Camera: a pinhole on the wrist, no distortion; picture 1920 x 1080 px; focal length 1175.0 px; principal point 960.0 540.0 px. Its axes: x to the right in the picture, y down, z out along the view. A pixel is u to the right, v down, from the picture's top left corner.
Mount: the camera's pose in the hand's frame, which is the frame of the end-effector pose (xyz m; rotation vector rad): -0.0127 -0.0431 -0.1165 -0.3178 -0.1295 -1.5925
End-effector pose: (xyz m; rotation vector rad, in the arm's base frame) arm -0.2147 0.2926 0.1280 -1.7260 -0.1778 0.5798
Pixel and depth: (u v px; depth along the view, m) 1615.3 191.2 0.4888
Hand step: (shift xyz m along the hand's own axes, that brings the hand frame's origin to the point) -0.1017 -0.1618 0.4423
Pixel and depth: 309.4 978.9 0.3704
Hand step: 0.1736 0.2491 0.1633
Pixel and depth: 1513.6 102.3 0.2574
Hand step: -0.0785 -0.0832 0.1737
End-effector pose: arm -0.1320 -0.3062 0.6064 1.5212 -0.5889 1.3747
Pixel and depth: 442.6 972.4 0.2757
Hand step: 0.1239 0.1445 0.1007
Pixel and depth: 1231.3 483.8 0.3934
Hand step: 0.0152 -0.0203 0.2861
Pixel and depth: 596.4 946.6 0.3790
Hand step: 0.1660 0.1676 0.1970
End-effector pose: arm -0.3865 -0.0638 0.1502 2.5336 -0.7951 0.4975
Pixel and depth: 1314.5 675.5 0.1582
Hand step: 0.0239 -0.0460 0.0456
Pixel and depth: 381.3 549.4 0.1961
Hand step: 0.0146 0.1038 0.0431
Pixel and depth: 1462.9 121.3 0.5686
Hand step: -0.1485 -0.1087 0.5166
